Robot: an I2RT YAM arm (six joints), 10 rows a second.
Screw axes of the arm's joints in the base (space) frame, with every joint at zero. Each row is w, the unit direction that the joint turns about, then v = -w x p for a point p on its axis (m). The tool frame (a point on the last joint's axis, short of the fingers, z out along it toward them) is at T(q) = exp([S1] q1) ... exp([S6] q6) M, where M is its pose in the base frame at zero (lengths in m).
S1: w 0 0 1 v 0 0 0
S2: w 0 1 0 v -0.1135 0 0.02
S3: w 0 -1 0 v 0.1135 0 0.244
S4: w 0 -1 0 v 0.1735 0 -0.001
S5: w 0 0 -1 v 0 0.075 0
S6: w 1 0 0 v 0 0.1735 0
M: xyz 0.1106 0 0.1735 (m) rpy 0 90 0 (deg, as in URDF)
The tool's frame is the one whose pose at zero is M.
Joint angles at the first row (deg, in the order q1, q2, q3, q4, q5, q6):
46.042, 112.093, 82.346, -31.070, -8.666, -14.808
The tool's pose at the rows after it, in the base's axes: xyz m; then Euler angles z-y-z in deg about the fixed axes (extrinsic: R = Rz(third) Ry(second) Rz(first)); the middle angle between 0 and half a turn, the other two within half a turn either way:
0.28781, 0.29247, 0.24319, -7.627, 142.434, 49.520
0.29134, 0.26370, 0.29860, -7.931, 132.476, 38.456
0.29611, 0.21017, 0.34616, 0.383, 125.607, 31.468
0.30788, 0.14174, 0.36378, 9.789, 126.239, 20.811
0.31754, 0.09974, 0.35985, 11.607, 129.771, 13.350
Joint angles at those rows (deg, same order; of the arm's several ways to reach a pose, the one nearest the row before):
45.234, 106.302, 84.161, -30.371, -2.612, -11.027
42.413, 98.716, 84.552, -28.380, 2.918, -5.256
35.703, 90.870, 84.530, -29.342, 3.442, 2.852
25.082, 86.477, 84.532, -34.370, 3.443, 12.317
17.803, 86.127, 84.530, -38.260, 3.421, 14.459

